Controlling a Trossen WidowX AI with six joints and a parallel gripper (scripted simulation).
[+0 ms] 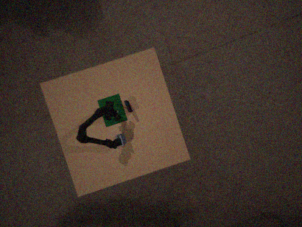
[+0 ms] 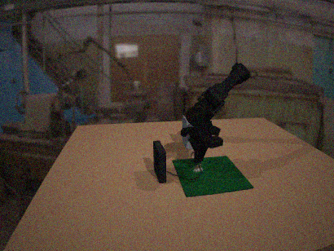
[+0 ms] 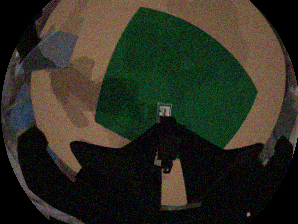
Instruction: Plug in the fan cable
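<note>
Now: the white fan header 50 mm below my gripper tip. From my gripper tip the other things lie so: green board 30 mm ahead, 40 mm to the left, 70 mm below; black fan 30 mm ahead, 140 mm to the right; dark plug 10 mm to the right, 10 mm above.
</note>
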